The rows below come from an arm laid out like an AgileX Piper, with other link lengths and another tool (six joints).
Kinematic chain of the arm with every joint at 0, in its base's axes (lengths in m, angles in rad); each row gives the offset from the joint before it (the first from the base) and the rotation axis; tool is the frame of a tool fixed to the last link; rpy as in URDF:
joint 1: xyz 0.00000 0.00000 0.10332 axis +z
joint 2: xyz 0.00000 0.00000 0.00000 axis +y
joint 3: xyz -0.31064 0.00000 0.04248 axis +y
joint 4: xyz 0.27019 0.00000 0.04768 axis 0.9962 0 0.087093
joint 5: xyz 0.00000 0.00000 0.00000 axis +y
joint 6: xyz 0.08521 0.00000 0.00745 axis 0.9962 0 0.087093
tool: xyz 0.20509 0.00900 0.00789 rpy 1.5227 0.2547 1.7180
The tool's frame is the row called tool.
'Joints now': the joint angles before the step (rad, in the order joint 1, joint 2, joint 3, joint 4, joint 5, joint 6). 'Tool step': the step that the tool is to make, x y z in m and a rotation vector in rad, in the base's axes. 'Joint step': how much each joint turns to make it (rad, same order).
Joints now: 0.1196, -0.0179, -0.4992, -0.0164, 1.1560, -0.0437
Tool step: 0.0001, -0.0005, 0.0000, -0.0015, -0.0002, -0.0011
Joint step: 0.0000, 0.0001, 0.0000, -0.0019, -0.0002, 0.0000
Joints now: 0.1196, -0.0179, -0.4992, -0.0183, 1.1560, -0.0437
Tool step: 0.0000, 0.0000, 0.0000, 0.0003, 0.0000, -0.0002
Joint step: 0.0000, 0.0000, 0.0000, 0.0000, 0.0000, 0.0004
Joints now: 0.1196, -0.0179, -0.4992, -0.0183, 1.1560, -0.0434
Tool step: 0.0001, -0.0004, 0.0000, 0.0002, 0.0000, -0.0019
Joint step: -0.0002, 0.0001, 0.0001, -0.0015, -0.0002, 0.0017
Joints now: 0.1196, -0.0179, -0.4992, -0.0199, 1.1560, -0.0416
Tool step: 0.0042, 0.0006, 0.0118, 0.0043, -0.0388, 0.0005
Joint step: -0.0003, 0.0000, -0.0106, 0.0003, -0.0285, -0.0003
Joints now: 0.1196, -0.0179, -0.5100, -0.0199, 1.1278, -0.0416
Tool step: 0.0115, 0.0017, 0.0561, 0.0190, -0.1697, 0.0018
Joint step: -0.0002, 0.0000, -0.0575, 0.0003, -0.1133, -0.0002
